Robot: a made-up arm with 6 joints.
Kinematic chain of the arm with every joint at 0, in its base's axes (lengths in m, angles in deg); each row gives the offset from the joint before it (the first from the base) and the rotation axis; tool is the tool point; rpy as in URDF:
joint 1: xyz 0 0 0.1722 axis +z
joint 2: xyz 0 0 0 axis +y
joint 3: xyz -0.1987 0 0.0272 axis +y
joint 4: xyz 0.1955 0 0.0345 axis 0.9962 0 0.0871
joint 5: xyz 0 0 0 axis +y
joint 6: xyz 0.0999 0 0.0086 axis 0.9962 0 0.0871
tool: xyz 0 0 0 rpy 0 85 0
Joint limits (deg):
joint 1: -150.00..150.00
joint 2: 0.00..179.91
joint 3: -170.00..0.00
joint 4: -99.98..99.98
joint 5: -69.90..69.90
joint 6: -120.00..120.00
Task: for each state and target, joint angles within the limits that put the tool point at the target. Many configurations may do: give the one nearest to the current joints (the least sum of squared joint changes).
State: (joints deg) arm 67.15 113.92 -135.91 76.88 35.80 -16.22
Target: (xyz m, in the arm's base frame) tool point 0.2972 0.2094 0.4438
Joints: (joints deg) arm 26.58 110.77 -125.60 72.65 34.48 -16.22
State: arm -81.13 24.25 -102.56 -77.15 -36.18 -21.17
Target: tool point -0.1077 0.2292 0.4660
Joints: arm -48.81 0.00 -88.55 -81.22 -44.92 -21.17
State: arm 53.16 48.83 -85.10 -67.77 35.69 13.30
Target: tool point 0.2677 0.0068 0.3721
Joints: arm 15.01 78.76 -75.03 -69.35 41.90 13.30
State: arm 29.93 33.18 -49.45 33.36 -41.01 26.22
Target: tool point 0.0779 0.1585 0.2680
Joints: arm 69.51 48.79 -19.78 27.41 -22.35 26.22
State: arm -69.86 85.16 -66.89 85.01 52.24 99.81
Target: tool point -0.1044 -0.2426 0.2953
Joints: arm -126.74 79.78 -57.15 80.21 38.38 99.81
